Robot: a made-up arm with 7 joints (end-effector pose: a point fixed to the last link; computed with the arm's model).
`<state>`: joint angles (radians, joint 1 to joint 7).
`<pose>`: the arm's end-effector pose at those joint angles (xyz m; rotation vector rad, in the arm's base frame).
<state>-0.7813 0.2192 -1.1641 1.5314 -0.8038 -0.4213 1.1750</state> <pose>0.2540 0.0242 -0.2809 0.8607 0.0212 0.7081</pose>
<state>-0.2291 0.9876 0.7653 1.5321 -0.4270 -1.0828 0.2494</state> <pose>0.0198 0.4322 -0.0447 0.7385 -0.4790 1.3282</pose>
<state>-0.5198 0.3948 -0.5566 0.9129 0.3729 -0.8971 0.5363</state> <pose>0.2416 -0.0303 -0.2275 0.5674 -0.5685 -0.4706</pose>
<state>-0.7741 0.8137 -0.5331 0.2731 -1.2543 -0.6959 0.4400</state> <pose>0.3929 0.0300 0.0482 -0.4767 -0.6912 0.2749</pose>
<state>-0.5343 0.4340 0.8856 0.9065 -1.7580 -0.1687 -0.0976</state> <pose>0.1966 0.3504 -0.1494 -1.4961 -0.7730 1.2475</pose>
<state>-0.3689 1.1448 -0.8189 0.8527 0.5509 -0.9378 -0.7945</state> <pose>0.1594 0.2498 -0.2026 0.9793 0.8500 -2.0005</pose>
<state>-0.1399 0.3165 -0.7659 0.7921 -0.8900 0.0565 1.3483</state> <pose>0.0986 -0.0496 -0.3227 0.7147 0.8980 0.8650</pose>
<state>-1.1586 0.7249 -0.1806 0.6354 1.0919 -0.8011 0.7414</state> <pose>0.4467 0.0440 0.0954 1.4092 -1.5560 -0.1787</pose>
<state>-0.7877 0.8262 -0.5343 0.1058 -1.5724 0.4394 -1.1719</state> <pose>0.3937 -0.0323 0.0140 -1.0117 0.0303 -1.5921</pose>
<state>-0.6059 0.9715 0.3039 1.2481 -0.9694 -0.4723 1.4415</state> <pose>0.2223 0.4237 -0.0144 0.0167 -0.2198 2.4641</pose>
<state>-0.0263 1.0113 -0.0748 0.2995 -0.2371 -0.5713 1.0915</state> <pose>0.2696 0.1948 -0.0708 0.7565 -0.6650 0.7596</pose>
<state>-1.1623 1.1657 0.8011 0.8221 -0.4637 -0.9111 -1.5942</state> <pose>0.1612 0.3955 0.3104 1.2266 -1.1820 -0.4770</pose>
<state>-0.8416 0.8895 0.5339 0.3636 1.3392 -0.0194 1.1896</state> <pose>0.3494 0.2959 0.2198 1.9610 -1.2815 1.4861</pose>
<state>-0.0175 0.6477 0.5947 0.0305 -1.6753 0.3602 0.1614</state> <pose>0.2495 0.2988 0.0581 -0.9579 -0.1599 0.4751</pose>
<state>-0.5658 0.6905 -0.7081 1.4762 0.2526 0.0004 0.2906</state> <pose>0.1497 0.2739 -0.2609 1.4672 0.8559 -0.1680</pose>
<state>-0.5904 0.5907 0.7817 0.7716 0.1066 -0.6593 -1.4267</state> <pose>0.2743 0.3394 0.0123 0.5116 -0.2474 -0.7912</pose>
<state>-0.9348 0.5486 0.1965 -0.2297 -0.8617 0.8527 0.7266</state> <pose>0.3367 0.0256 0.2706 -0.1502 -0.2549 0.3054</pose>
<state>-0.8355 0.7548 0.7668 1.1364 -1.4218 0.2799 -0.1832</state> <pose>0.2906 0.3761 -0.0409 -1.3461 -0.4941 0.6467</pose>
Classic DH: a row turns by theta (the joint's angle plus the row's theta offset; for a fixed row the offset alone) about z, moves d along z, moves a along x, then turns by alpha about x. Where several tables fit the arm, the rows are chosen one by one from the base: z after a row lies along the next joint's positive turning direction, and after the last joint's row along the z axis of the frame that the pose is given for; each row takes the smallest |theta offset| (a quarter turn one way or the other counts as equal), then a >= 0, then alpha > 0; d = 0 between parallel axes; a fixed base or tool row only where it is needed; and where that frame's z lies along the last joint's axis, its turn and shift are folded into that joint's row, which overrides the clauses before.
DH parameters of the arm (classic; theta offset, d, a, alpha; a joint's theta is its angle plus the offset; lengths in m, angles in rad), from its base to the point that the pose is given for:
base (fixed): -0.071 0.1556 0.0016 -1.3004
joint 1: -1.3111 0.017 -0.0065 -1.5708
joint 2: 1.2915 -0.0526 0.015 1.5708
joint 3: 1.5708 -0.1624 0.0432 -1.5708
joint 4: 1.5708 0.005 0.0403 1.5708
joint 5: 0 0.2715 -0.0116 -1.5708
joint 6: -1.5708 -0.011 0.076 1.5708
joint 7: 1.5708 -0.0146 -0.002 -0.2501
tool (fixed): -1.5706 0.027 0 0

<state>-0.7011 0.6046 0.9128 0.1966 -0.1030 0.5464 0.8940</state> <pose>0.2732 0.3529 0.1616 0.1120 -0.1786 1.6965</pose>
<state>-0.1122 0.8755 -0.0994 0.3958 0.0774 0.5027 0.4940</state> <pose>0.2486 0.2349 -0.1489 1.2651 0.5290 0.4646</pose>
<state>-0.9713 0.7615 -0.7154 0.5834 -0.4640 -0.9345 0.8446</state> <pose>0.3960 -0.0142 0.0082 0.0867 -1.1102 0.2250</pose>
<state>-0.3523 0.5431 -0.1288 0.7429 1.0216 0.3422 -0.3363</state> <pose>0.2591 0.1715 -0.2202 1.3896 0.9534 -0.4662</pose>
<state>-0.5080 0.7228 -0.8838 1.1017 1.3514 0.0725 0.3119</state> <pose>0.1737 0.2134 -0.2881 2.2732 0.2413 -1.2234</pose>
